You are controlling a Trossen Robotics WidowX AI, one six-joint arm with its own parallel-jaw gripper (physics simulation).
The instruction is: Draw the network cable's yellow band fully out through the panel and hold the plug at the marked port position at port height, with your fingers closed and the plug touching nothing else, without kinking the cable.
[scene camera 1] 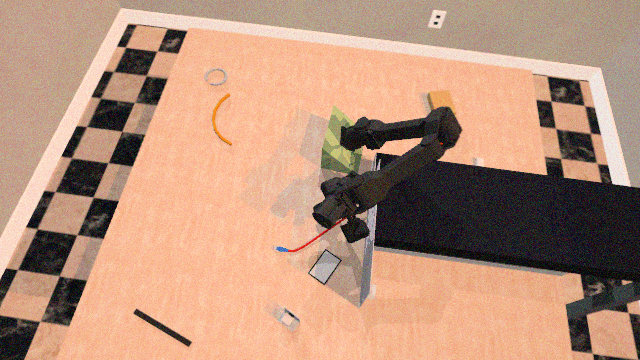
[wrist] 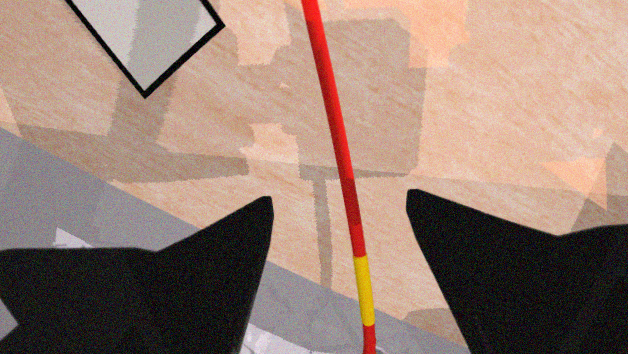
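Where they show: gripper, fingertip midpoint: [scene camera 1: 342, 221] [wrist: 339, 202]; arm's base, link origin: [scene camera 1: 347, 139].
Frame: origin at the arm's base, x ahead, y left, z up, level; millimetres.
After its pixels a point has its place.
The red network cable [scene camera 1: 320, 234] @[x 306, y -62, z -38 mm] [wrist: 332, 107] @[x 284, y -35, z -34 mm] runs from the panel side out over the table and ends in a blue plug [scene camera 1: 282, 249] @[x 357, y -165, z -43 mm], left of the arm in the scene view. Its yellow band [wrist: 364, 290] @[x 235, y 31, z -20 mm] shows in the wrist view, below the fingertip line, in front of the grey panel [scene camera 1: 369, 265] @[x 426, y 60, z 105 mm] [wrist: 45, 185] @[x 401, y 62, z -33 mm]; the arm hides it in the scene view. My gripper [scene camera 1: 345, 212] @[x 264, y -1, z -29 mm] [wrist: 339, 202] @[x 264, y -1, z -29 mm] is open, close to the panel. The cable passes across the gap between the fingers in the wrist view, apart from both. The hole in the panel is not visible.
A pale black-edged rectangle [scene camera 1: 325, 266] @[x 392, y -41, z -55 mm] [wrist: 165, 35] @[x 367, y -29, z -55 mm] lies near the panel. A small clear-and-grey box [scene camera 1: 288, 318] @[x 546, y -126, z -4 mm] and black bar [scene camera 1: 162, 327] @[x 588, y -449, z -53 mm] lie nearer the front. A green faceted block [scene camera 1: 335, 150] @[x 61, y -37, z 26 mm] stands behind; a black raised slab [scene camera 1: 490, 215] @[x 242, y 399, z 46 mm] extends right. An orange block [scene camera 1: 440, 99] @[x -209, y 312, z -26 mm] is behind the arm.
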